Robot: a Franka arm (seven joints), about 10 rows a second.
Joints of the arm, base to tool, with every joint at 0 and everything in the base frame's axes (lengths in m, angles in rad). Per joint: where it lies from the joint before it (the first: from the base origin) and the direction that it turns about. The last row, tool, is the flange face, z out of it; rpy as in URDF.
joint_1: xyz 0 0 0.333 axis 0 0 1
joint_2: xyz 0 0 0 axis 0 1 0
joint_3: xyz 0 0 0.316 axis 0 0 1
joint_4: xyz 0.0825 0 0 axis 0 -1 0
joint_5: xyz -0.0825 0 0.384 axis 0 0 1
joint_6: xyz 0 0 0 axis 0 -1 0
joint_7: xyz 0.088 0 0 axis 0 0 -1
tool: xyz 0 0 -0.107 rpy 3.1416 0 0
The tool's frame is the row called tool.
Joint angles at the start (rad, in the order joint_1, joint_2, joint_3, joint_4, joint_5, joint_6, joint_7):
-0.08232, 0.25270, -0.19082, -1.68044, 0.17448, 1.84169, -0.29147
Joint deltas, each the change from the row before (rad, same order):
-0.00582, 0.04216, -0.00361, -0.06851, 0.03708, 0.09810, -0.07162
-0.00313, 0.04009, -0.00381, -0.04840, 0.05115, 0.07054, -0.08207
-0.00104, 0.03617, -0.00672, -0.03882, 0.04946, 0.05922, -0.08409
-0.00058, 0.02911, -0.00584, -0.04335, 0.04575, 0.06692, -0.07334
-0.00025, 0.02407, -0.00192, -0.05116, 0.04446, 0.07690, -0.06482
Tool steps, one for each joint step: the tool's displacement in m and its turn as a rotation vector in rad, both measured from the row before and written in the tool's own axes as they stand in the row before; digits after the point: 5 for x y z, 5 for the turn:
0.00322, 0.01285, 0.04841, 0.02205, -0.00111, -0.03217
0.00011, 0.00979, 0.03979, 0.03350, 0.00014, -0.03791
-0.00258, 0.01044, 0.03311, 0.02769, 0.00393, -0.03730
-0.00590, 0.01044, 0.02956, 0.01642, 0.01229, -0.02536
-0.00929, 0.00869, 0.02875, 0.00732, 0.01639, -0.01623

